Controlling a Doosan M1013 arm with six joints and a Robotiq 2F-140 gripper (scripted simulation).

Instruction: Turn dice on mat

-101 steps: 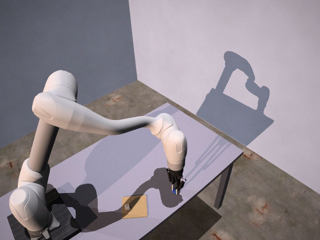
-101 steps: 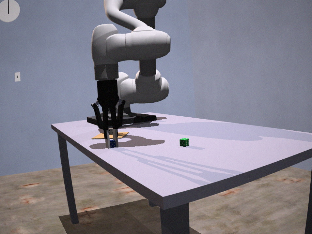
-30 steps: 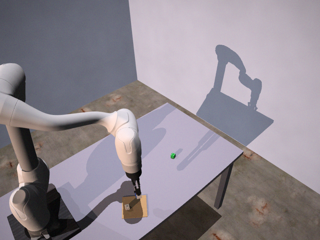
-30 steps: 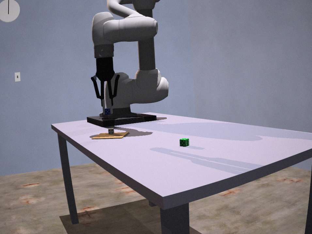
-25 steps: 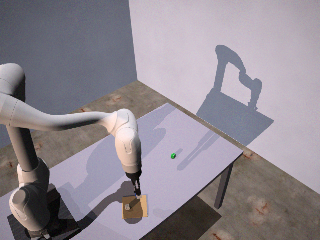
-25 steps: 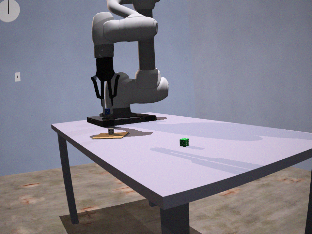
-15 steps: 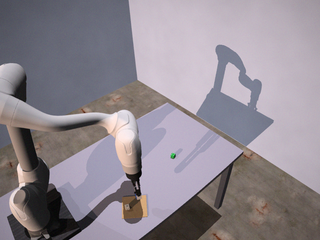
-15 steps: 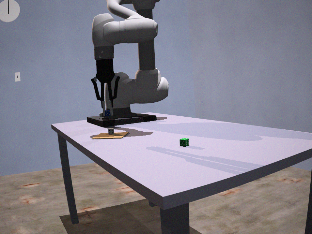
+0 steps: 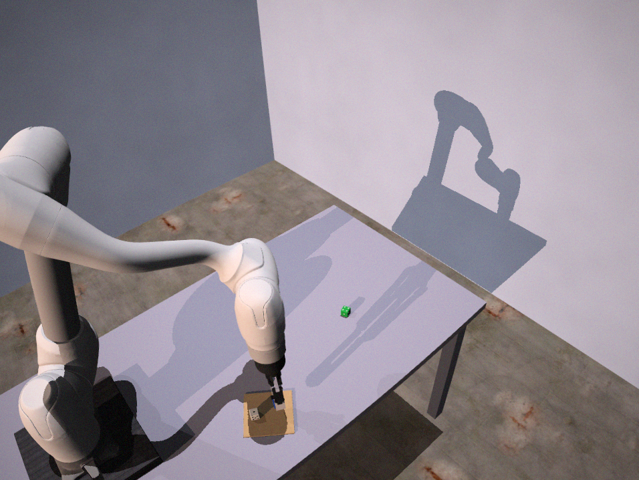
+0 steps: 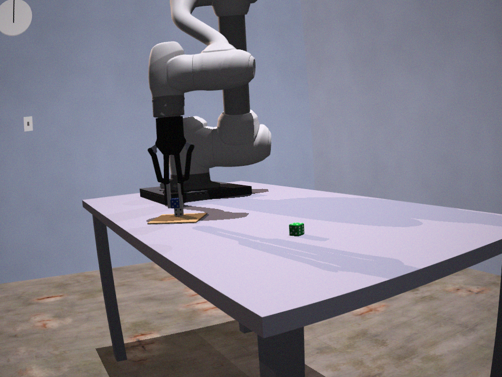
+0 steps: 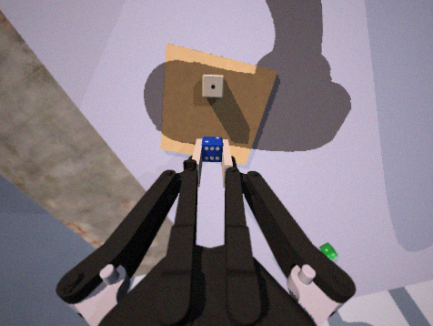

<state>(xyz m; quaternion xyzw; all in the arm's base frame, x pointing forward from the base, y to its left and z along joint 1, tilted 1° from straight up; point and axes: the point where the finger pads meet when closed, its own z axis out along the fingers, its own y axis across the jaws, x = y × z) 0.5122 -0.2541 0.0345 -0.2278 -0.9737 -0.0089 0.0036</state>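
My gripper is now 3 cm past the tan mat, 2 cm to the right of it and 7 cm above it. Also, from my hand: green die: 38 cm ahead, 14 cm to the left, 6 cm below; white die: 7 cm behind, 3 cm to the left, 6 cm below; blue die: 2 cm below.
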